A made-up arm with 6 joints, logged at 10 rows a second.
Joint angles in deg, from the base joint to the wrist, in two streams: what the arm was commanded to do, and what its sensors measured. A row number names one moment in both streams.
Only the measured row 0 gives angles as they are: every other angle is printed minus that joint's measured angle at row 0.
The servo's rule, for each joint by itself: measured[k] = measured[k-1] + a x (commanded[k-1-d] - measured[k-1]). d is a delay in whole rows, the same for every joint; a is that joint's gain. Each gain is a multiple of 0.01, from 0.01 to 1. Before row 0 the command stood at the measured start. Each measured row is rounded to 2 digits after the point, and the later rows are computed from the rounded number. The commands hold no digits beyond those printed.
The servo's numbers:
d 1
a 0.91 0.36 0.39 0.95 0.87 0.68
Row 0, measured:
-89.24 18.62 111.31 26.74 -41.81 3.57
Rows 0 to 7, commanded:
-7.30 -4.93 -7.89 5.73 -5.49 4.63
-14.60 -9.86 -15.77 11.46 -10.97 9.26
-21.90 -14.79 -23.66 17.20 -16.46 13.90
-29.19 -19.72 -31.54 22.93 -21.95 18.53
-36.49 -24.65 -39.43 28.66 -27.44 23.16
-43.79 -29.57 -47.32 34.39 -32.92 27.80
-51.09 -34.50 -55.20 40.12 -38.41 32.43
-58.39 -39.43 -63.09 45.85 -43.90 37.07
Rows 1 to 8, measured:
0.00 0.00 0.00 0.00 0.00 0.00
-6.64 -1.77 -3.08 5.44 -4.78 3.15
-13.88 -4.68 -8.03 11.16 -10.17 7.30
-21.18 -8.32 -14.13 16.90 -15.64 11.79
-28.47 -12.42 -20.92 22.63 -21.13 16.37
-35.77 -16.82 -28.14 28.36 -26.62 20.99
-43.07 -21.41 -35.62 34.09 -32.10 25.62
-50.37 -26.12 -43.26 39.82 -37.59 30.25

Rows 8 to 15, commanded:
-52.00 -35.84 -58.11 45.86 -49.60 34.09
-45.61 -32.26 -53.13 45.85 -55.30 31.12
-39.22 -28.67 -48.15 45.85 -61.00 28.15
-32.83 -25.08 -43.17 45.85 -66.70 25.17
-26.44 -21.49 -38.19 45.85 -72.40 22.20
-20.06 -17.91 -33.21 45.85 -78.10 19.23
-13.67 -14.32 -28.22 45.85 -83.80 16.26
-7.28 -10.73 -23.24 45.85 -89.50 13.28
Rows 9 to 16, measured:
-57.67 -30.91 -50.99 45.55 -43.08 34.89
-52.51 -32.68 -53.77 45.84 -48.75 34.35
-46.23 -32.53 -53.52 45.85 -54.45 32.15
-39.85 -31.14 -51.43 45.85 -60.15 29.43
-33.46 -28.96 -48.21 45.85 -65.85 26.53
-27.07 -26.27 -44.30 45.85 -71.55 23.59
-20.69 -23.26 -39.97 45.85 -77.25 20.63
-14.30 -20.04 -35.39 45.85 -82.95 17.66

